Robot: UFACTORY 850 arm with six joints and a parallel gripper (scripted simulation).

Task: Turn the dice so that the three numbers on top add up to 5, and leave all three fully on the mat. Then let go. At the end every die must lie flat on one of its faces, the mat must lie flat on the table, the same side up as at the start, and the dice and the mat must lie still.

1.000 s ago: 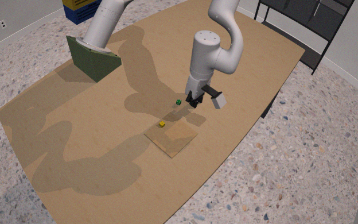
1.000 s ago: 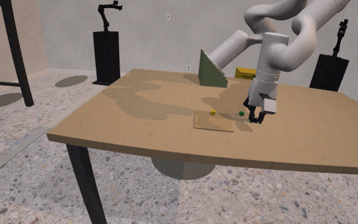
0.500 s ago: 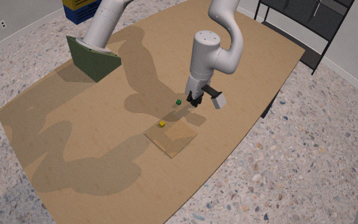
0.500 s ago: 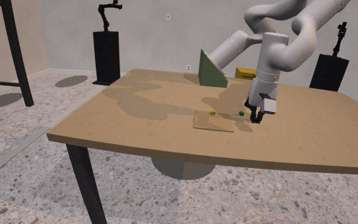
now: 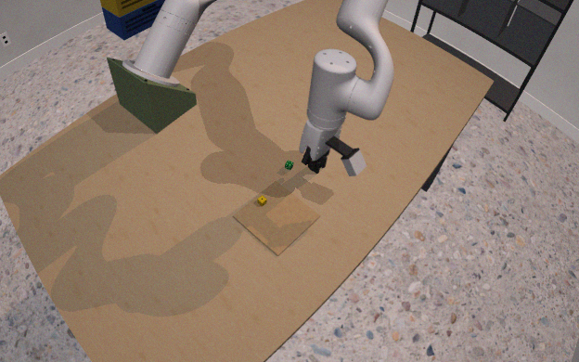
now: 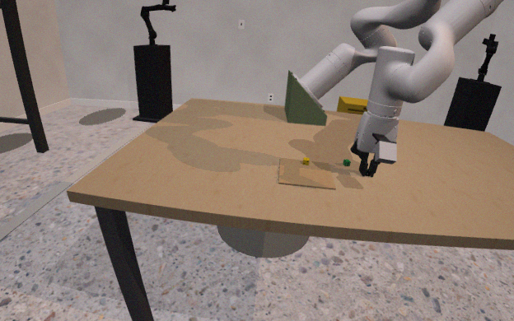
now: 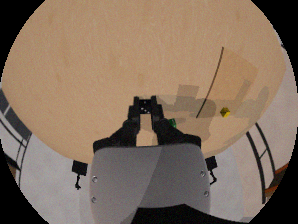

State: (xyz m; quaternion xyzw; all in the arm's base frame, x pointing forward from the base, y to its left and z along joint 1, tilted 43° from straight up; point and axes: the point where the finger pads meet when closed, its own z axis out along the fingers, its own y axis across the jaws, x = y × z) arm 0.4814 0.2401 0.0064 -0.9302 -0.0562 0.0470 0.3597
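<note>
My hand is 170 mm to the left of the tan mat, 40 mm short of it and 20 mm above it. The rest, counted from my hand: green die: 50 mm to the right, 50 mm behind, 10 mm below; black die: 10 mm below; yellow die: 170 mm to the right, 10 mm below, 10 mm behind.
</note>
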